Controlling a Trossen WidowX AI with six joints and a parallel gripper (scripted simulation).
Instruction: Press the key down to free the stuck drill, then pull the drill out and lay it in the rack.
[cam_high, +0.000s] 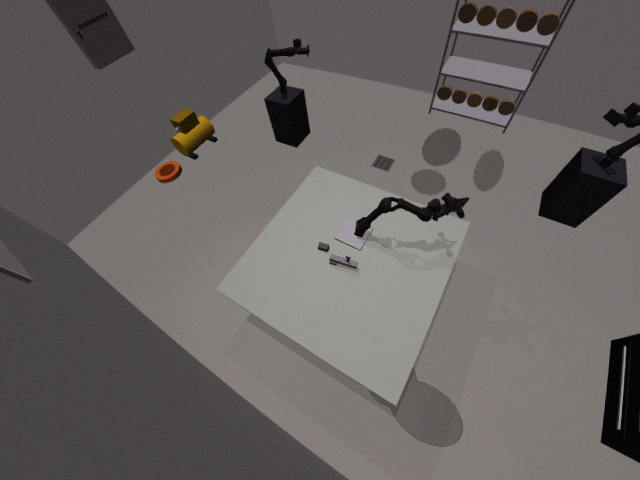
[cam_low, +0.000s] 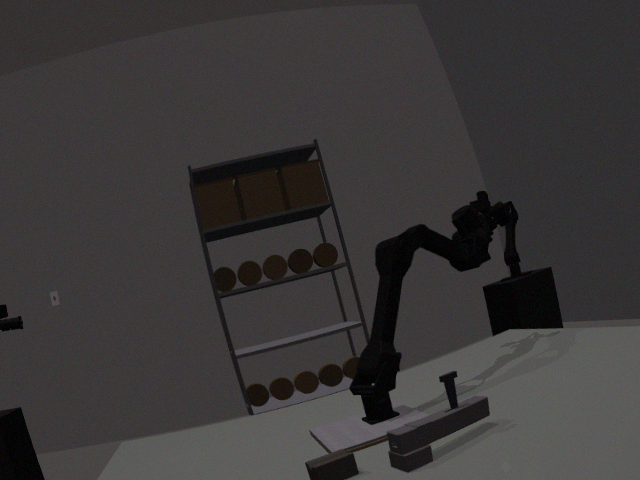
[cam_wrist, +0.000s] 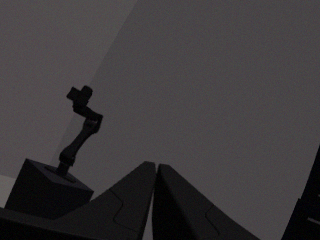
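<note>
Now: the dark t-shaped piece 53 cm ahead of my gripper tip, 51 cm to the right of it and 29 cm below it. From my gripper tip the other things lie so: dark grey rack (72 cm to the right, 49 cm ahead, 37 cm below); then grey housing block (54 cm to the right, 54 cm ahead, 35 cm below); then drill (56 cm to the right, 54 cm ahead, 34 cm below).
</note>
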